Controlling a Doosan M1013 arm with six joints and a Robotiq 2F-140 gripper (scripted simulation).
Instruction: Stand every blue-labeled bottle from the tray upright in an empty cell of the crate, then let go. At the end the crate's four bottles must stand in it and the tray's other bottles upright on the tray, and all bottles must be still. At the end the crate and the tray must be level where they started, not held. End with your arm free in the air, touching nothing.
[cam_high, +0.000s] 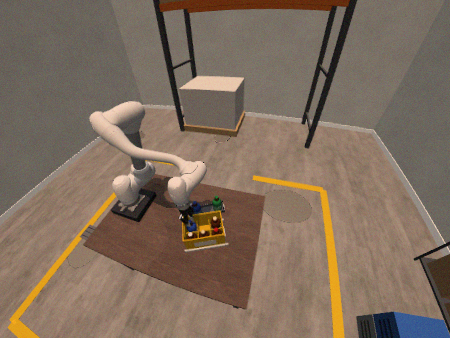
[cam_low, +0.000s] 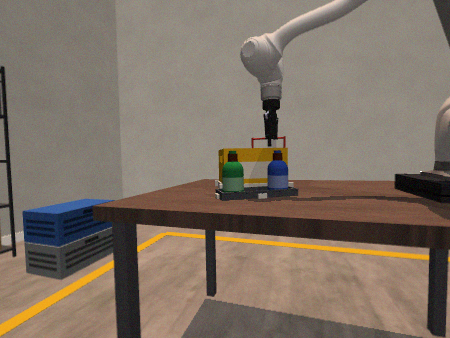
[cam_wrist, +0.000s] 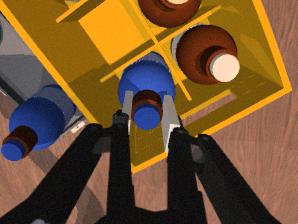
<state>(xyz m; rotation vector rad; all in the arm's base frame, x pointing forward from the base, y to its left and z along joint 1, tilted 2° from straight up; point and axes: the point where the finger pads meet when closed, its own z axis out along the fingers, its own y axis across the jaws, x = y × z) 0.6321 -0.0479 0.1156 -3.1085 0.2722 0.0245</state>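
My hand is 10 cm above the yellow crate, 9 cm short of it and 1 cm to the right of it. Also, from my hand: green-labeled bottle: 27 cm to the left, 10 cm below, 9 cm ahead; tray: 21 cm to the left, 17 cm below, 2 cm ahead.
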